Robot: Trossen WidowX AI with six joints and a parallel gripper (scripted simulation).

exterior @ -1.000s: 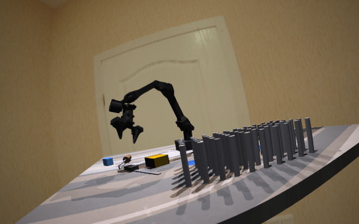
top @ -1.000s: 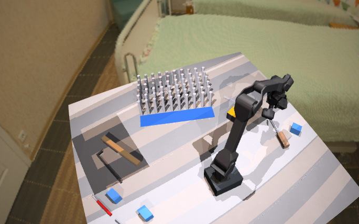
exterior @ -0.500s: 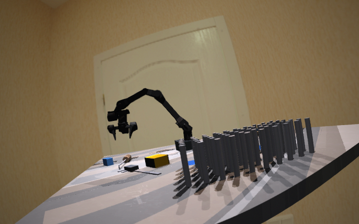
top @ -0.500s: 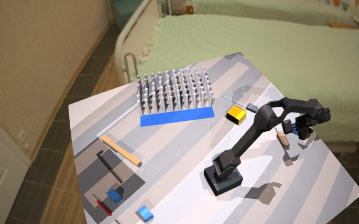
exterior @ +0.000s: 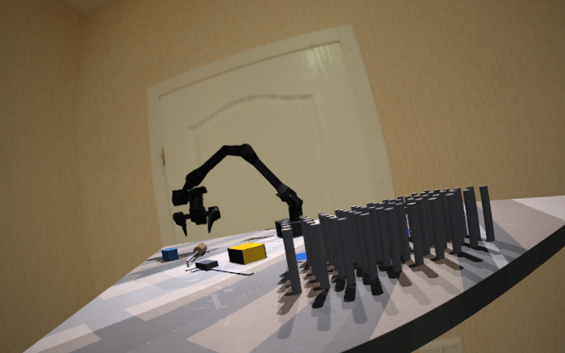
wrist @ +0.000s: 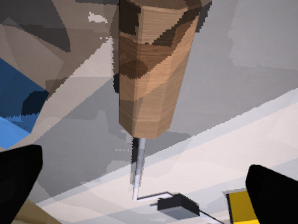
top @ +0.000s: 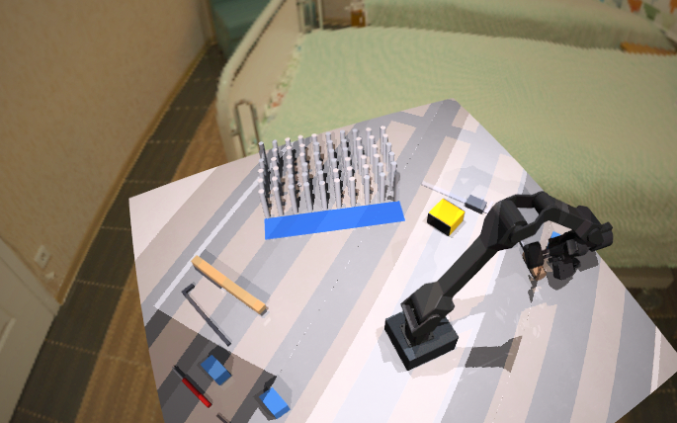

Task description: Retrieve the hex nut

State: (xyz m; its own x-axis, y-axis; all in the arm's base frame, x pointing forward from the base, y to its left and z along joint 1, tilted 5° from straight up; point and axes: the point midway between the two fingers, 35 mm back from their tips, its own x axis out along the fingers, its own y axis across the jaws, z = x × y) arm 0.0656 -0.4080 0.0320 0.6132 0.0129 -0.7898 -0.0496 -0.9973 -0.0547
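My gripper tip is 100 mm short of the brown-handled tool, 70 mm above it and 10 mm to the left of it. Also, from my gripper tip: blue taped strip 480 mm to the left, 360 mm ahead, 80 mm below; hex nut 540 mm to the left, 530 mm ahead, 80 mm below; red-handled tool 980 mm to the left, 70 mm below, 30 mm behind.
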